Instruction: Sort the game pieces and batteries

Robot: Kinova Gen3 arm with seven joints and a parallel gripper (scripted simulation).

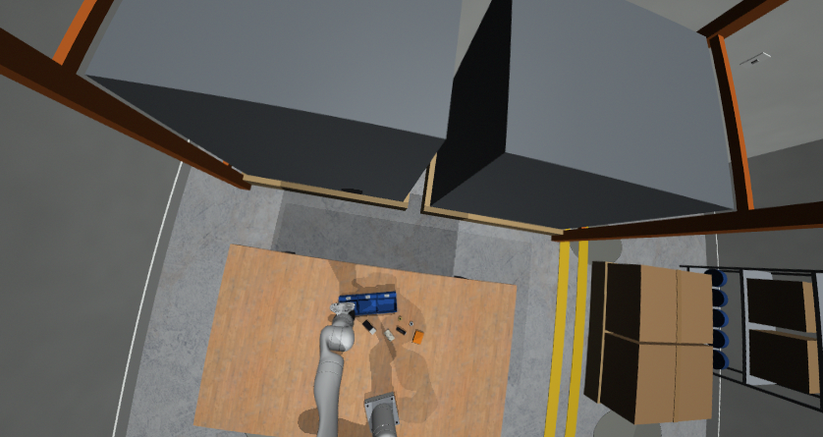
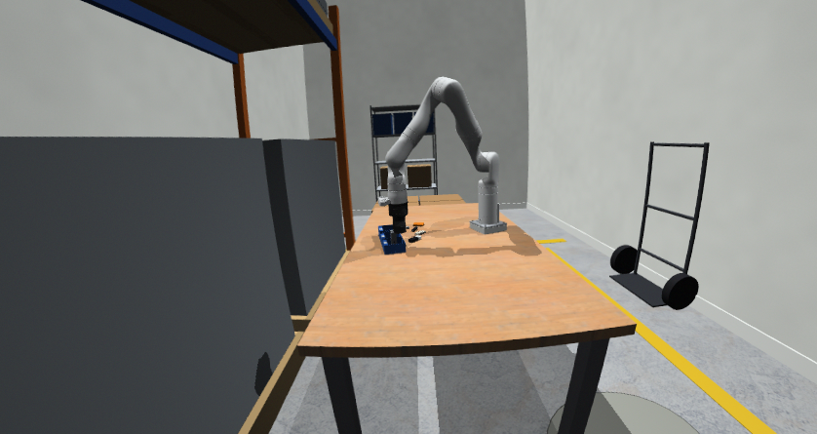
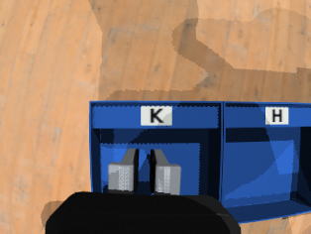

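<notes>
Right now my hand is 12 cm past the white domino, 20 cm to the left of it and 3 cm above it. Round my hand: brass nut: 5 cm behind, 24 cm to the right, 3 cm below; then blue three-part bin: 1 cm ahead, 9 cm to the right, 1 cm below; then dark cylindrical battery: 10 cm behind, 25 cm to the right, 3 cm below.
</notes>
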